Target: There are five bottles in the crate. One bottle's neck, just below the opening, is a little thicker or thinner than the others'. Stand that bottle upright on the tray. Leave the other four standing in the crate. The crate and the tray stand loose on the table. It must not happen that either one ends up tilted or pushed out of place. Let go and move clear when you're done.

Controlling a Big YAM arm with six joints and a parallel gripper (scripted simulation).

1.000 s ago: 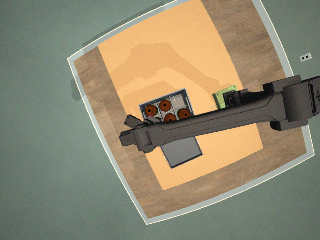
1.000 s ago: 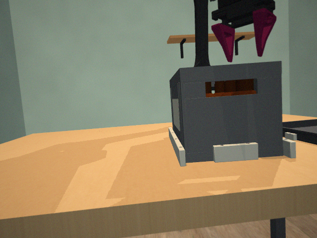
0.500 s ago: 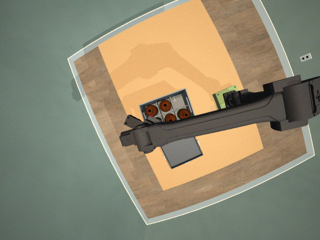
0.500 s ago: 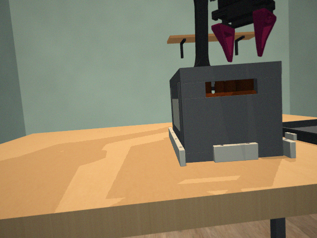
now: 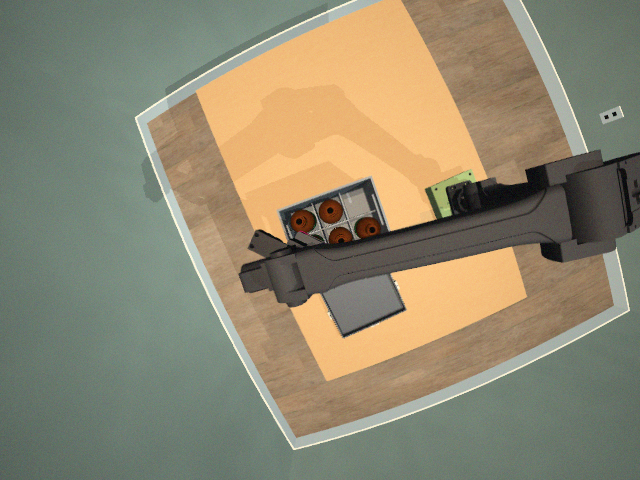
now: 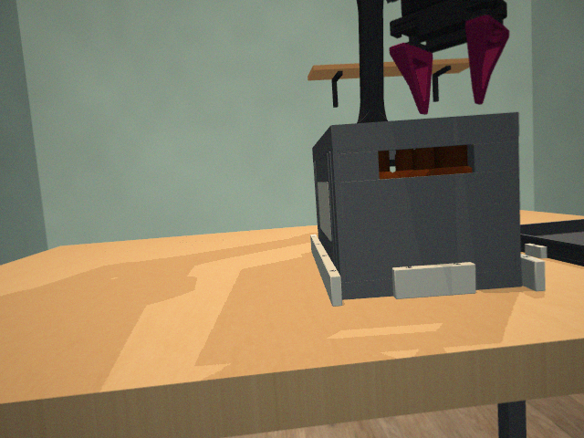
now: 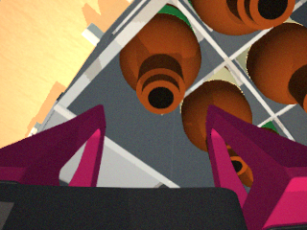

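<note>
Now: the dark grey crate 11 cm below my hand, 9 cm behind it and 5 cm to the right of it. The rest, counted from my hand: grey tray (24 cm to the left, 18 cm below, 11 cm behind).
</note>
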